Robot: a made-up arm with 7 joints. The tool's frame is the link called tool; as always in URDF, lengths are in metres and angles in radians. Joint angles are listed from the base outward.
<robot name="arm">
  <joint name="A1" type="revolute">
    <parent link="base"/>
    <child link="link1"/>
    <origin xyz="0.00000 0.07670 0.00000" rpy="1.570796 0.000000 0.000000"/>
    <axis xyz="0 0 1"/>
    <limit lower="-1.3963" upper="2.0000"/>
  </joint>
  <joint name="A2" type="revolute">
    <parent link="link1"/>
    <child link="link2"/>
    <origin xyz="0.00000 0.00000 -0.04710" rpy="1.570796 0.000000 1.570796"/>
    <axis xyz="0 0 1"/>
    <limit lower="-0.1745" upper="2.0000"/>
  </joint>
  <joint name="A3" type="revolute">
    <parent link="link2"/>
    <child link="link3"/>
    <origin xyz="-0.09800 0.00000 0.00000" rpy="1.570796 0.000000 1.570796"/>
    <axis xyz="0 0 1"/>
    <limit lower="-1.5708" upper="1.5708"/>
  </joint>
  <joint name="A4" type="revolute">
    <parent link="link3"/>
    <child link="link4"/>
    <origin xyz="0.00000 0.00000 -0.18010" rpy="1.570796 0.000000 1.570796"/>
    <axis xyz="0 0 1"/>
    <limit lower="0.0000" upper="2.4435"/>
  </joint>
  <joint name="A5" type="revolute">
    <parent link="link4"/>
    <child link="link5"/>
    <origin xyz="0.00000 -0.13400 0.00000" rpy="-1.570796 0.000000 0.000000"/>
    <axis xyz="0 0 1"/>
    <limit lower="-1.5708" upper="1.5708"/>
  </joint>
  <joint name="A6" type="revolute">
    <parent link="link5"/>
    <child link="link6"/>
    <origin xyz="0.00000 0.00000 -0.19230" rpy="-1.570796 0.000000 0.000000"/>
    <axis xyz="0 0 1"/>
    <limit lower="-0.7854" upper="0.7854"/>
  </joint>
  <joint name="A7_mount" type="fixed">
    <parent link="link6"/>
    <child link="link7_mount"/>
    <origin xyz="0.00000 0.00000 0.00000"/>
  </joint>
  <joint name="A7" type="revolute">
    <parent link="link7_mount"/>
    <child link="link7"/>
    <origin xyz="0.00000 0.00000 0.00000" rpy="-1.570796 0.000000 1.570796"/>
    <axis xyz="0 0 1"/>
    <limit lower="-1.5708" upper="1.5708"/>
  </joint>
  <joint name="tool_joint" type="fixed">
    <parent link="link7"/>
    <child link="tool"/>
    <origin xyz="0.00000 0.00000 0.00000" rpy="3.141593 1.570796 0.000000"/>
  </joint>
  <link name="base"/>
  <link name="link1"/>
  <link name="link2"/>
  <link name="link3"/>
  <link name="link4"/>
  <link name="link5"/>
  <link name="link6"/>
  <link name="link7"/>
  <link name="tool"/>
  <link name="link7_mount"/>
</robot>
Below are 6 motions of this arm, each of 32 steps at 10 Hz.
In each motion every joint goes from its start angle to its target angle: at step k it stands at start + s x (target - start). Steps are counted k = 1, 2, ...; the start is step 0. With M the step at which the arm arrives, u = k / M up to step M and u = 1 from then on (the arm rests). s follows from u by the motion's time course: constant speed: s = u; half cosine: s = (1 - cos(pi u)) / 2; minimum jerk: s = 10 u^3 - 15 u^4 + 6 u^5.
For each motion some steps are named. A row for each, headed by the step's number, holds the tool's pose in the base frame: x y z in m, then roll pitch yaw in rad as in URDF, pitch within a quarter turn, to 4 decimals.
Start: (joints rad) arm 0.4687 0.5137 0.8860 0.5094 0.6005 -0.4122 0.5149
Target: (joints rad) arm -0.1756 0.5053 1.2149 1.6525 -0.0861 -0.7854 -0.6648
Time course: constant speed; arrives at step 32
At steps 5, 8, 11, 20, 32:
5: 0.2512 0.5293 -0.3106 -2.2092 -1.0500 3.0904
8: 0.2311 0.5392 -0.2914 -2.3973 -1.0693 -2.9054
11: 0.2111 0.5465 -0.2703 -2.5903 -1.0476 -2.6153
20: 0.1549 0.5510 -0.1975 -2.9142 -0.7873 -2.0188
32: 0.0989 0.5123 -0.0912 -2.9013 -0.2434 -1.7459

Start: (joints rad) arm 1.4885 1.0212 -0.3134 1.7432 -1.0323 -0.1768 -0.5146
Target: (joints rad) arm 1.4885 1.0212 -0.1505 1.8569 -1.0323 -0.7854 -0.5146
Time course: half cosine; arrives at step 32
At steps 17, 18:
17: 0.1906 0.2594 0.2947 -2.6169 0.8593 -1.1213
18: 0.1875 0.2592 0.2951 -2.6027 0.8850 -1.1114

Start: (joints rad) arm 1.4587 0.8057 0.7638 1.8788 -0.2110 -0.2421 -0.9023
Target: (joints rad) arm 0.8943 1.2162 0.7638 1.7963 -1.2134 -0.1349 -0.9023
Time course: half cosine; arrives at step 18
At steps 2, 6, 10, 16, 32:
2: -0.0048 0.4023 0.2273 -1.5357 0.1826 -1.7882
6: 0.0019 0.4033 0.2329 -1.7021 0.0293 -1.5618
10: 0.0150 0.4012 0.2450 -1.9681 -0.0674 -1.1484
16: 0.0364 0.3934 0.2622 -2.1848 0.0156 -0.6477
32: 0.0385 0.3926 0.2637 -2.1944 0.0282 -0.6087

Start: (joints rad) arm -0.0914 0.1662 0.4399 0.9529 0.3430 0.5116 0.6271
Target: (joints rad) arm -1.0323 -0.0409 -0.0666 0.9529 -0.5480 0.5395 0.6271
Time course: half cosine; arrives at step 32
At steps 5, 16, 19, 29, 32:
5: 0.1761 0.3002 -0.4763 -0.6558 -0.3801 0.5859
16: -0.0256 0.2023 -0.5312 -0.4341 0.1329 0.0561
19: -0.0972 0.1690 -0.5267 -0.4660 0.2950 -0.1134
29: -0.2546 0.0920 -0.4724 -0.7291 0.5532 -0.5824
32: -0.2640 0.0870 -0.4668 -0.7540 0.5617 -0.6166

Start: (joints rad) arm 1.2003 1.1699 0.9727 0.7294 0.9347 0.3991 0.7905
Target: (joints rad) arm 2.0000 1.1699 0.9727 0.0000 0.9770 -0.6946 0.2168
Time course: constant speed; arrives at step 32
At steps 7, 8, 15, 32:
7: 0.0995 0.6896 0.0813 -2.5898 0.1531 2.9416
8: 0.1031 0.6912 0.0792 -2.5554 0.1884 2.9593
15: 0.1323 0.6978 0.0700 -2.2777 0.4102 3.0986
32: 0.2145 0.6803 0.0982 -1.3624 0.6891 -2.7272

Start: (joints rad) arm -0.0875 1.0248 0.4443 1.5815 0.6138 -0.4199 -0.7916
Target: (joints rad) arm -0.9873 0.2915 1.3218 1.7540 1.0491 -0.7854 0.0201
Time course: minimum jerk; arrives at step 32
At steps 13, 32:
13: 0.2142 0.4588 -0.1161 -2.7536 -0.8199 -2.5726
32: -0.0566 0.4845 -0.1321 -3.1135 -0.7400 -2.1380

